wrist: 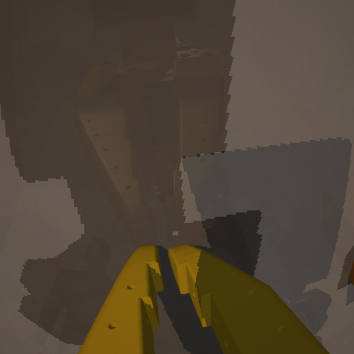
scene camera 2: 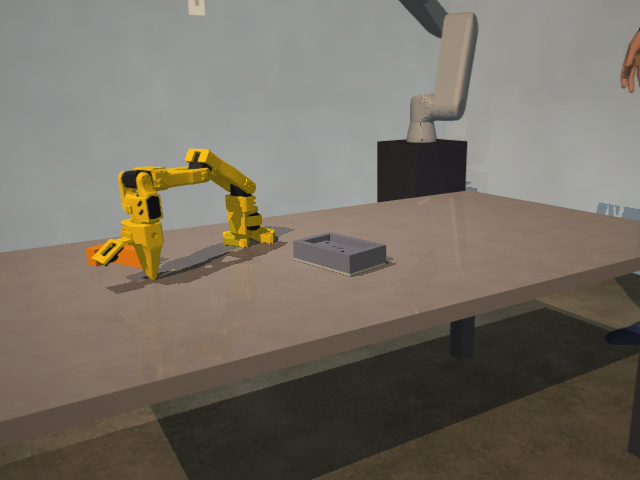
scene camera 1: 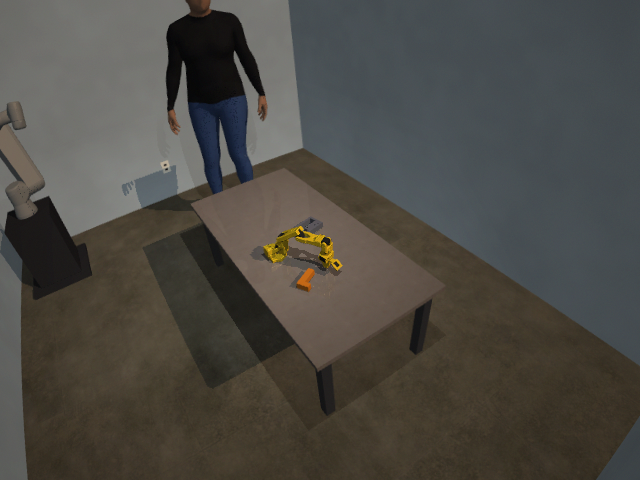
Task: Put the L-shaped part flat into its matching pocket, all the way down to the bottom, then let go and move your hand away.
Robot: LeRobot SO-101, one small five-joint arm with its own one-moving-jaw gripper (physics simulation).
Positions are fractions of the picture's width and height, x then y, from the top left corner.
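Note:
A grey pocket tray (scene camera 2: 0.55, 0.53) is visible to me.

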